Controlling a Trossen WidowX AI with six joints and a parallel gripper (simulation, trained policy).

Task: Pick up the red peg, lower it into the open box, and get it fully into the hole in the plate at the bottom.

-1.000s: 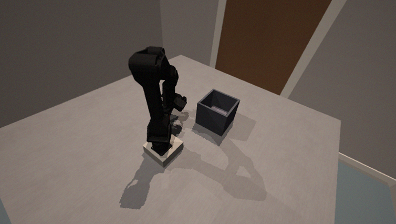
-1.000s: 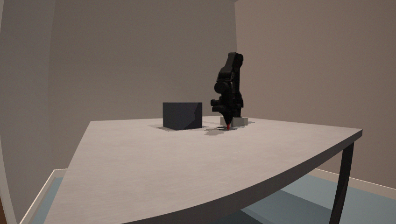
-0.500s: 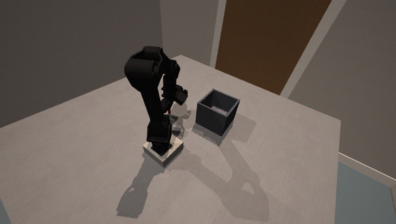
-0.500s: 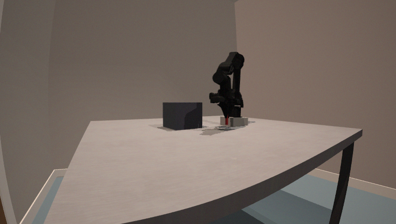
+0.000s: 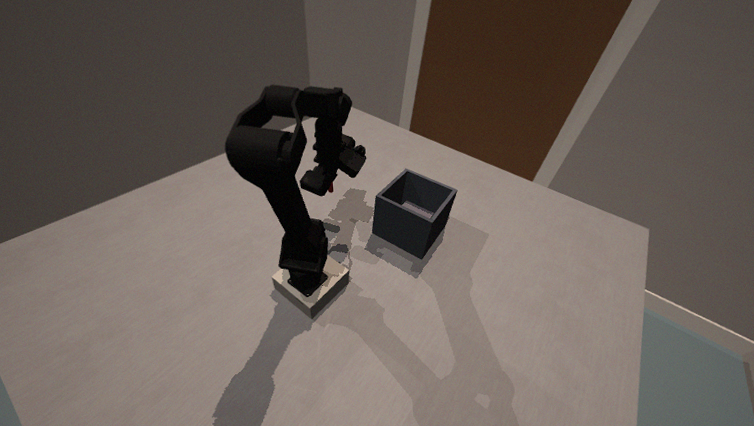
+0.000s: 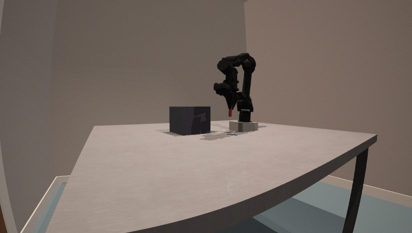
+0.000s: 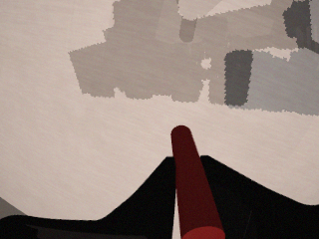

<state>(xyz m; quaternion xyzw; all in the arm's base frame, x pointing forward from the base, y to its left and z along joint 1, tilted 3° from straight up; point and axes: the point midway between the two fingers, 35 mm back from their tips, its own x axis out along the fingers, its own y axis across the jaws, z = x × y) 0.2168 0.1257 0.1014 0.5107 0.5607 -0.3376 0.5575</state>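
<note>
My gripper tip is 11 cm short of the plate, 21 cm to the left of it and 8 cm above it. Also, from my gripper tip: red peg (1 cm above).
</note>
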